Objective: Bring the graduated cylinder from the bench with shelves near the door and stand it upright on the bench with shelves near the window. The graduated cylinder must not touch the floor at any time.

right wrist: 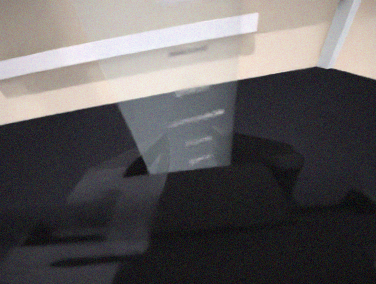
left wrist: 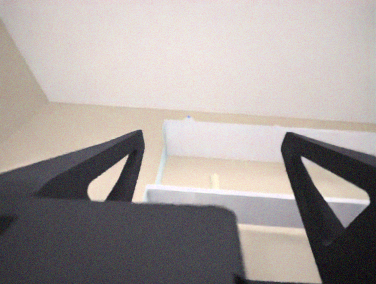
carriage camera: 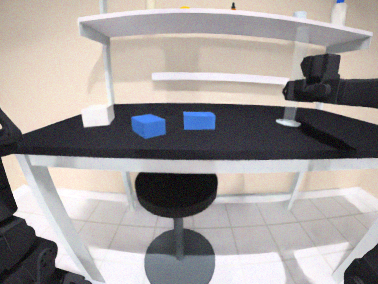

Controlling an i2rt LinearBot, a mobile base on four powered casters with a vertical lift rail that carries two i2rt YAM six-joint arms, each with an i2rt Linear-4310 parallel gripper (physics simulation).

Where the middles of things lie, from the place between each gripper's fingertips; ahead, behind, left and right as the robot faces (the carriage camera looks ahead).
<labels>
My left hand is 440 mm short of the clear graduated cylinder (carriage camera: 303, 33), 670 mm to the left of it and 20 mm below it.
My right hand is 50 mm below the clear graduated cylinder and 50 mm past it.
</labels>
